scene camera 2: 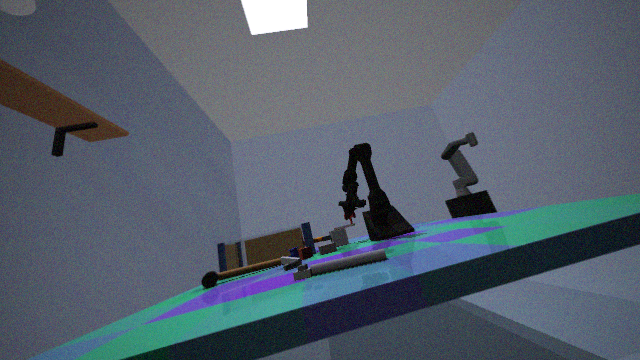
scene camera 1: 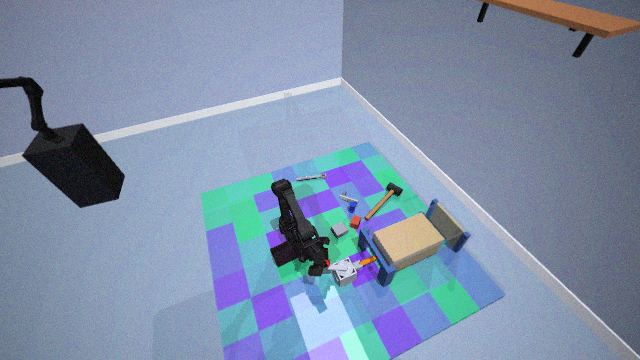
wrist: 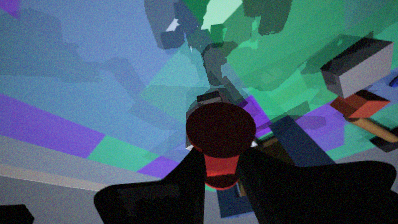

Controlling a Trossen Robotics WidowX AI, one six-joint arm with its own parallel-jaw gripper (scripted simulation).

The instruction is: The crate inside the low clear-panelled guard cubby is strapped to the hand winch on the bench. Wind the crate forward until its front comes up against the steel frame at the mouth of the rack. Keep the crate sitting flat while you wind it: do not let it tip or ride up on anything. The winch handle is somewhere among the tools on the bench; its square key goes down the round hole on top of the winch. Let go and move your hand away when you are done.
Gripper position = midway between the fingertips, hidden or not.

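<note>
There's a red block (wrist: 363, 104) here, along with a grey block (wrist: 361, 65) and a blue steel frame (wrist: 305, 152). I can see a wrench (scene camera 2: 304, 271) as well, though in the wrist view the wrench is out of frame. And then there's my gripper (wrist: 215, 142).
</note>
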